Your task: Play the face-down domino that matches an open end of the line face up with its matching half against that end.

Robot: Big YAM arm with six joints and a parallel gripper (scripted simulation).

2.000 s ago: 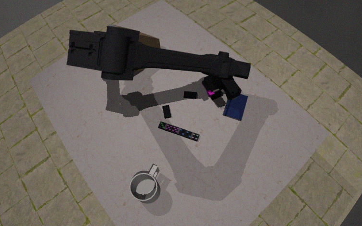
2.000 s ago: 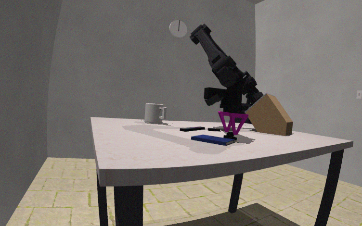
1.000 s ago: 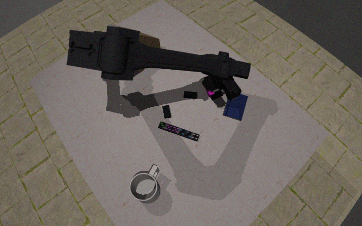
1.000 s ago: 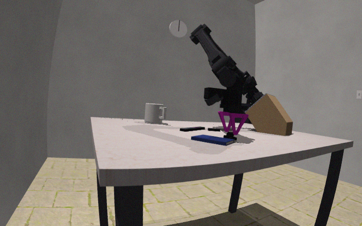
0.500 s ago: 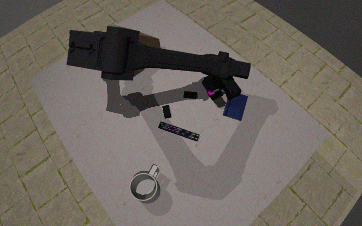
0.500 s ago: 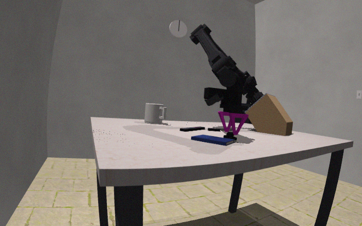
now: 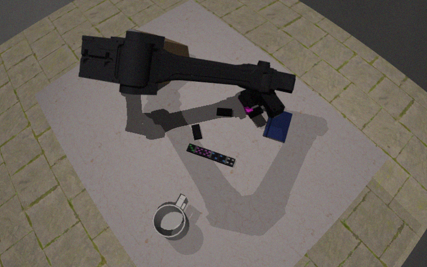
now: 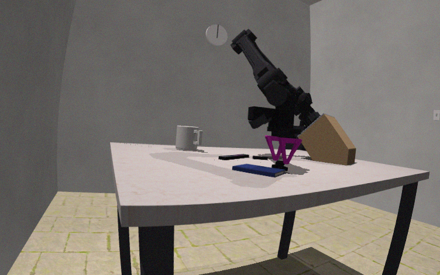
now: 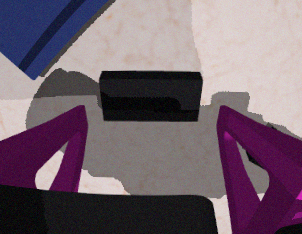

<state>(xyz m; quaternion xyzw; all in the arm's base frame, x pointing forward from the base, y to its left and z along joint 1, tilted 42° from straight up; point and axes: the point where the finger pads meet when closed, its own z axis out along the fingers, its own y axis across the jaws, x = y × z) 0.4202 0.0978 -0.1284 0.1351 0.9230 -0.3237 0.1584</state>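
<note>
Right now the domino is 2 cm below my hand. From my hand the other things lie so: blue book: 10 cm ahead, 2 cm below, 1 cm to the left; then mug: 47 cm to the right, 7 cm ahead, 1 cm above.
</note>
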